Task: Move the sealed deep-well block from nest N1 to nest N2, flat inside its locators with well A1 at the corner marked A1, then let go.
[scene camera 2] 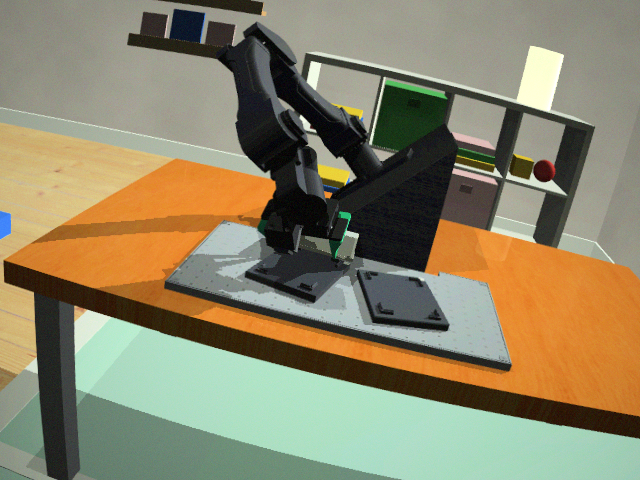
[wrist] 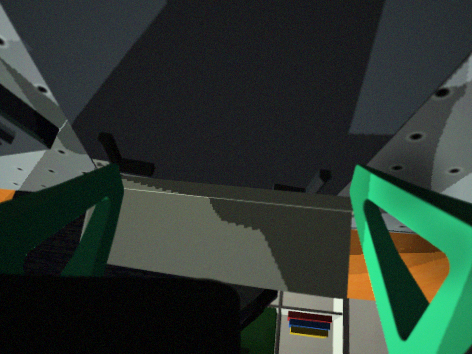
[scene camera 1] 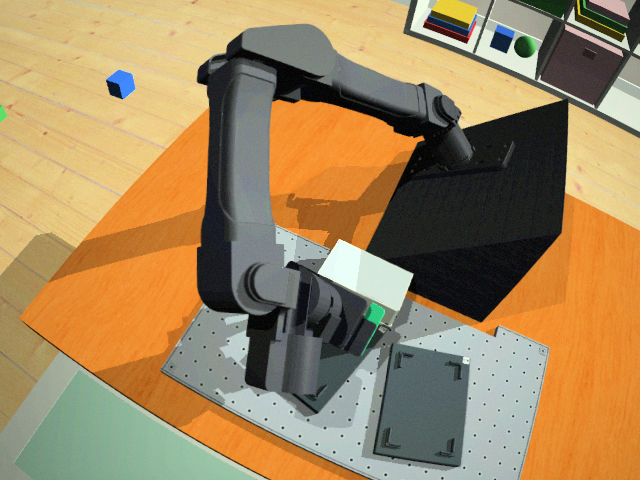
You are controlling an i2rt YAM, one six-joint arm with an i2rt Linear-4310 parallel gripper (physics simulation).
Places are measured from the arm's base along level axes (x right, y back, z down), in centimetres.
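Pixels of known places: gripper, between the fingertips: (scene camera 2: 307, 251) (wrist: 236, 177); arm's base, origin of its link: (scene camera 2: 373, 177) (scene camera 1: 459, 162).
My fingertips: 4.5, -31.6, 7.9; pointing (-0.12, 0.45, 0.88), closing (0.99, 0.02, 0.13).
Ahead of a thing's pixels: the offset from my fingertips to its middle, as dx, dy, dz. "*": to the spot under its first point. Level surfaces: height alone.
The white deep-well block @(-0.8, +6.2, -0.8) (scene camera 1: 364, 274) (scene camera 2: 349, 243) (wrist: 200, 225) is at the far edge of the left dark nest plate @(-0.4, -4.8, +1.2) (scene camera 1: 336, 367) (scene camera 2: 293, 273) (wrist: 250, 100), outside that plate's locators, and looks tilted. Its A1 well cannot be made out. My gripper (scene camera 1: 333, 320) (scene camera 2: 307, 246) (wrist: 236, 177) is open, with green fingers toward either end of the block's long side; it does not grip it. The right dark nest plate @(-17.4, -4.7, +1.2) (scene camera 1: 421, 403) (scene camera 2: 405, 299) has bare corner locators and a small white label @(* -20.0, +4.3, +0.9) (scene camera 1: 466, 360) at one far corner. Which plate is N1 or N2 is not readable.
Both plates stand on a grey perforated board (scene camera 1: 509, 392) (scene camera 2: 473, 330) on the orange table @(dz +3.4) (scene camera 1: 584, 310) (scene camera 2: 558, 330). The black wedge-shaped arm base (scene camera 1: 480, 222) (scene camera 2: 403, 217) stands close behind the block. The arm hides part of the left plate in the first scene view.
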